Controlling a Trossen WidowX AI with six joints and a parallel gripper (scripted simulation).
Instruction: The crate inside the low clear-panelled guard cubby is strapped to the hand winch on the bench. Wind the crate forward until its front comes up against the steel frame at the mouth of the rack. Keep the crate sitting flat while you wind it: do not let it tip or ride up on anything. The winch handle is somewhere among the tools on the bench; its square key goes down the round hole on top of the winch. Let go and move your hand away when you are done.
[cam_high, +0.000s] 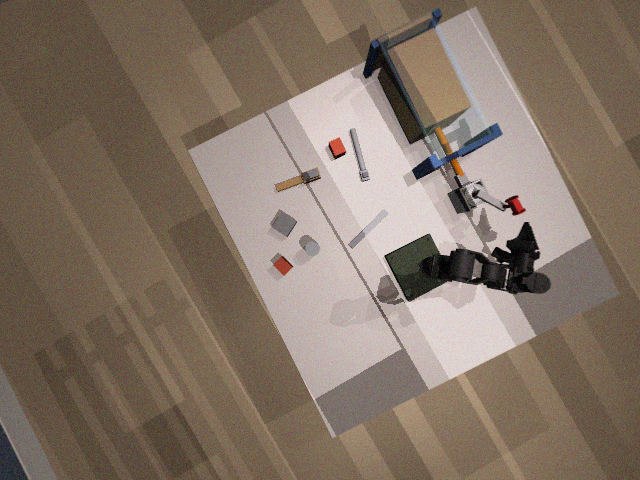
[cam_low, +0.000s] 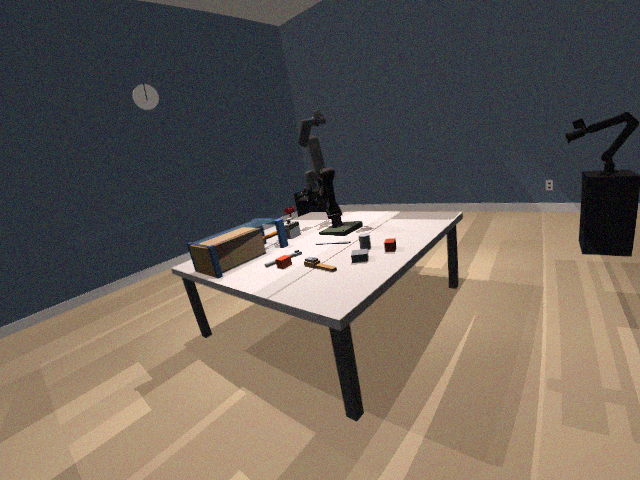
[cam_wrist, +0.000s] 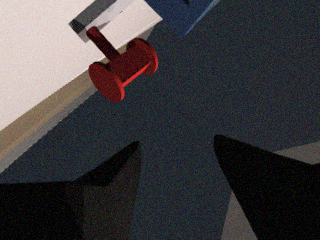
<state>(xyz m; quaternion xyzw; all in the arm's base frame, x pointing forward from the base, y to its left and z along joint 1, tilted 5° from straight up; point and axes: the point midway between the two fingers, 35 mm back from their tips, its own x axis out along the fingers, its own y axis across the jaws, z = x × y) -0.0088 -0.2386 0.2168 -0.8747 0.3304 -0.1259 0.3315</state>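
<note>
The winch handle is 9 cm ahead of my gripper tip, 2 cm to the right of it and 11 cm below it. The rest, counted from my gripper tip: blue frame 30 cm ahead, 1 cm to the left, 11 cm below; red knob 5 cm ahead, 4 cm to the right, 8 cm below; grey winch 13 cm ahead, 1 cm to the left, 19 cm below.
</note>
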